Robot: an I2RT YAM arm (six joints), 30 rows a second.
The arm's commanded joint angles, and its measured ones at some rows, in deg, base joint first. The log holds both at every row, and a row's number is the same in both.
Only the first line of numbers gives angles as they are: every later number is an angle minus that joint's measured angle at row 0.
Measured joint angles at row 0: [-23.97 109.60 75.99 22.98 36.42 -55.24]
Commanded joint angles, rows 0 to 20: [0.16 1.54 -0.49 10.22 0.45 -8.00]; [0.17 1.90 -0.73 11.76 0.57 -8.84]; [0.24 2.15 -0.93 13.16 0.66 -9.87]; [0.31 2.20 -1.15 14.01 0.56 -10.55]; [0.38 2.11 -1.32 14.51 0.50 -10.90]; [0.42 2.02 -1.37 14.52 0.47 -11.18]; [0.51 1.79 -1.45 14.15 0.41 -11.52]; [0.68 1.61 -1.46 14.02 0.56 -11.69]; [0.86 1.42 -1.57 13.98 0.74 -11.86]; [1.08 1.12 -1.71 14.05 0.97 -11.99]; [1.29 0.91 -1.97 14.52 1.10 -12.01]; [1.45 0.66 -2.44 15.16 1.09 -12.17]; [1.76 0.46 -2.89 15.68 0.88 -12.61]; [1.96 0.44 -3.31 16.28 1.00 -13.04]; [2.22 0.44 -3.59 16.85 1.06 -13.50]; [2.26 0.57 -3.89 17.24 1.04 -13.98]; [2.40 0.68 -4.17 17.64 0.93 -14.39]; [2.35 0.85 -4.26 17.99 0.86 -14.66]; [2.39 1.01 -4.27 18.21 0.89 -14.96]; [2.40 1.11 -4.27 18.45 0.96 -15.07]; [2.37 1.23 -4.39 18.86 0.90 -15.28]
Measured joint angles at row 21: [2.36 0.96 -4.27 14.93 0.66 -14.21]
